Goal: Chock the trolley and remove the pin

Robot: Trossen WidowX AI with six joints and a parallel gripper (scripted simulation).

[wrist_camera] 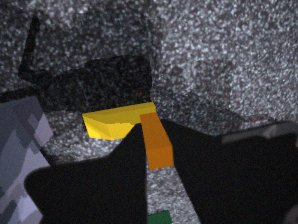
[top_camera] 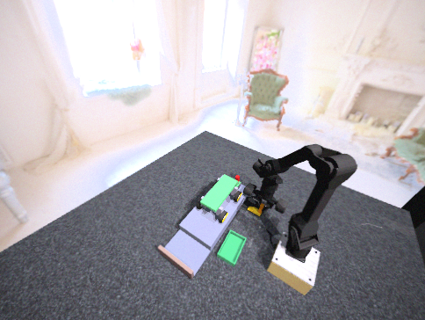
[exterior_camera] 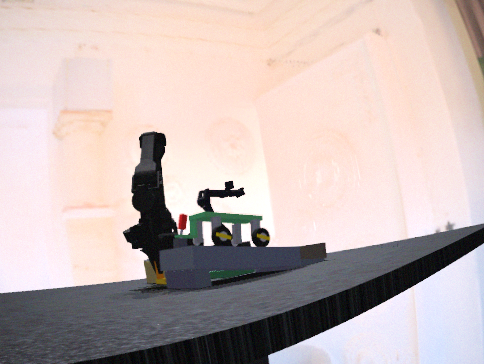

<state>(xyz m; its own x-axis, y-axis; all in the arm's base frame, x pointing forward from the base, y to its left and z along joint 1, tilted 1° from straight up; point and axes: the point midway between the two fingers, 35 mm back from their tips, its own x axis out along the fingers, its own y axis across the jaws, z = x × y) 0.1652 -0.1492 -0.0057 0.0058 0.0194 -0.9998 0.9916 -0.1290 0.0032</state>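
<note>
Right now my gripper tip is 170 mm short of the green trolley, 100 mm to the right of it and 80 mm below it. Also, from my gripper tip: red-headed stop pin: 140 mm ahead, 10 mm to the right, 100 mm above; then yellow chock: 20 mm ahead, 10 mm below; then ramp: 170 mm ahead, 110 mm to the left, 10 mm above.
</note>
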